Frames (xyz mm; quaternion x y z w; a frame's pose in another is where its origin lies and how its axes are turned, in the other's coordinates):
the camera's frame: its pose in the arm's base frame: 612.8 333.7 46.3 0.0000 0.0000 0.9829 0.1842
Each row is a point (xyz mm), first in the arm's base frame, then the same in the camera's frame.
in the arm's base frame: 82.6 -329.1 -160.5
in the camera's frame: 254.2 809.8 -206.8
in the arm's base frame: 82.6 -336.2 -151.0
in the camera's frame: 251.7 816.4 -197.3
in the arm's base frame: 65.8 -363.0 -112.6
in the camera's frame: 257.6 847.5 -158.9
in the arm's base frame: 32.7 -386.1 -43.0
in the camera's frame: 280.1 881.0 -89.3
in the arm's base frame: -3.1 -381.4 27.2
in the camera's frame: 315.2 889.6 -19.1
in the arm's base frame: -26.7 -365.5 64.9
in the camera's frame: 342.9 883.3 18.6
